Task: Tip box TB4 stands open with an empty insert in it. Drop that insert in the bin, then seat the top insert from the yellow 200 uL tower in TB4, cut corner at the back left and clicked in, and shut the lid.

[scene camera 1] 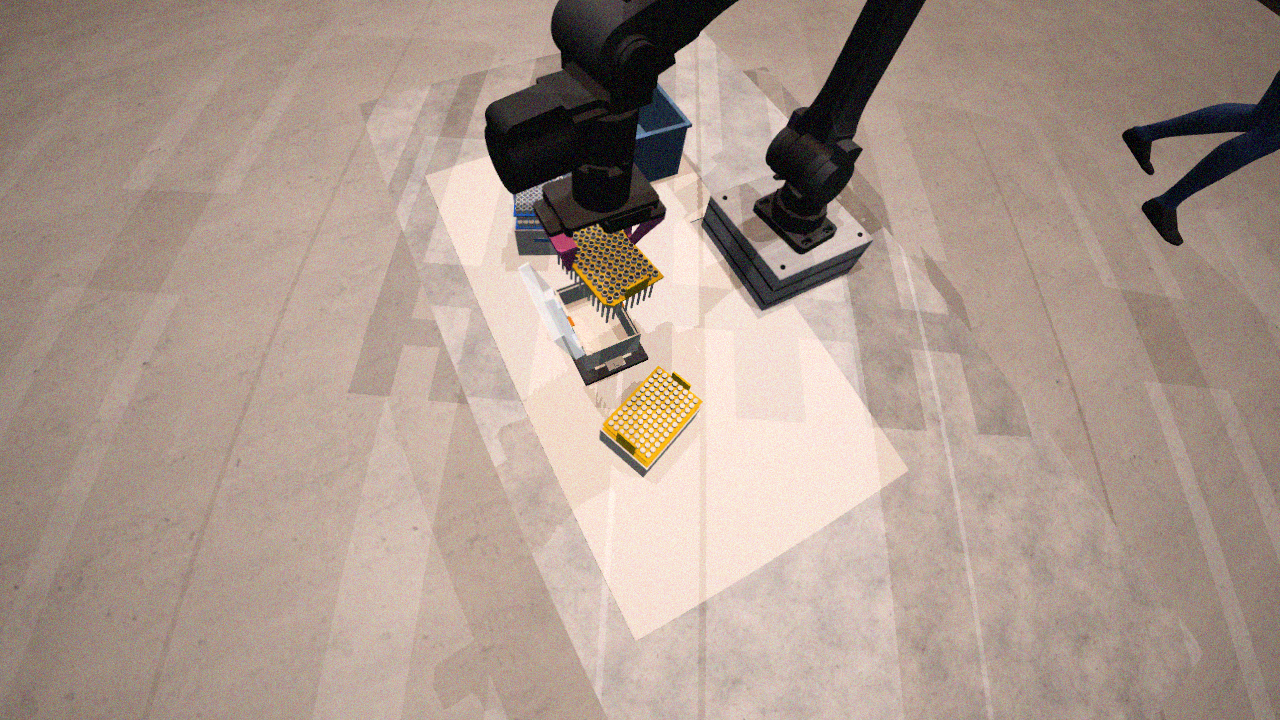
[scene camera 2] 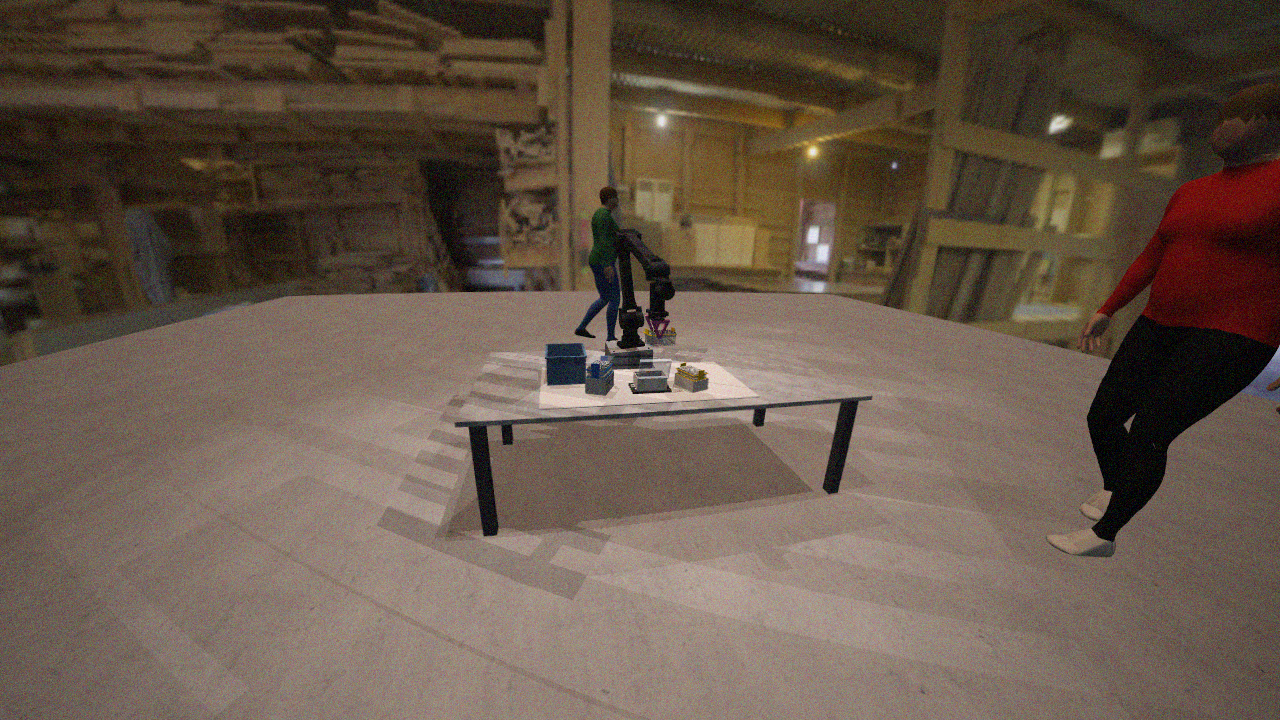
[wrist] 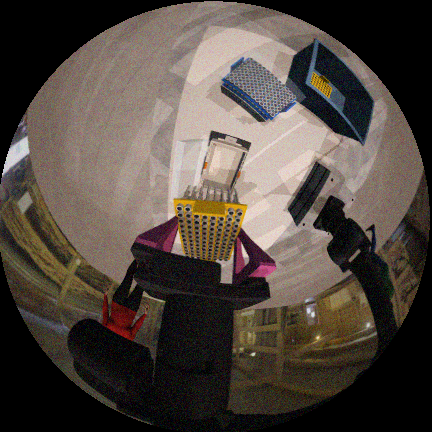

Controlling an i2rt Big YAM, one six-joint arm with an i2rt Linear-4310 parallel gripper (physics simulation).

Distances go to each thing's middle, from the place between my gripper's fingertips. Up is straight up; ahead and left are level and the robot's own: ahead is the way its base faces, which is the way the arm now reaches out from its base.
Scene:
I see the yellow tip box (scene camera 1: pixel 653 413) 1 cm ahead of my hand, 16 cm to the left of it and 16 cm below it. Round my hand: blue bin (scene camera 1: pixel 661 130) (24 cm behind, 32 cm to the right, 16 cm below).

